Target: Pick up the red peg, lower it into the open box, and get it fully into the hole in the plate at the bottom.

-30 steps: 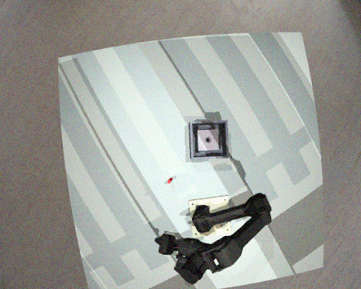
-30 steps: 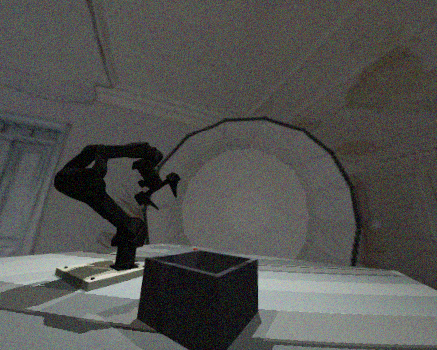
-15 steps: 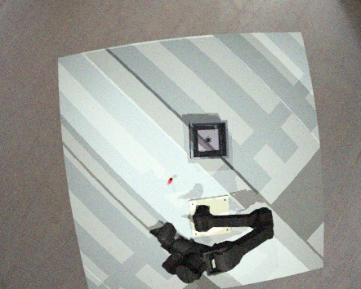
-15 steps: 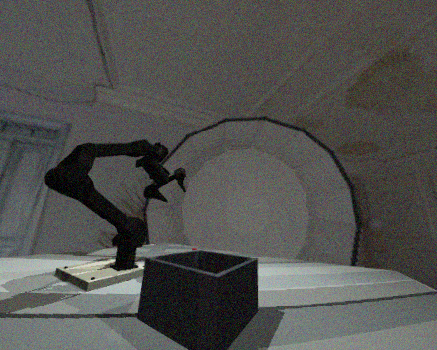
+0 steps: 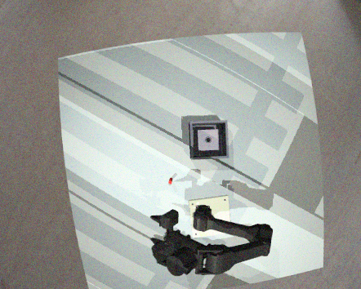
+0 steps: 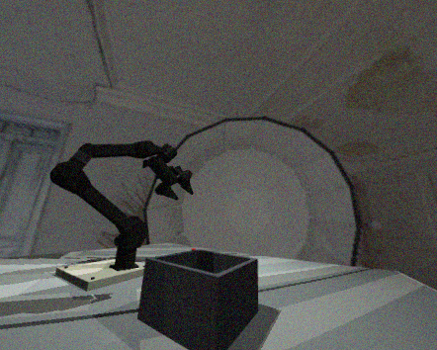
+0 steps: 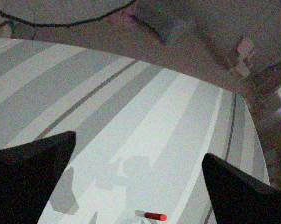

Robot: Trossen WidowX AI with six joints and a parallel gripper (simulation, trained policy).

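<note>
My gripper tip is 23 cm above the red peg, 13 cm short of it and 5 cm to the left of it. Round my gripper tip: dark box 32 cm ahead, 24 cm below, 21 cm to the right.
</note>
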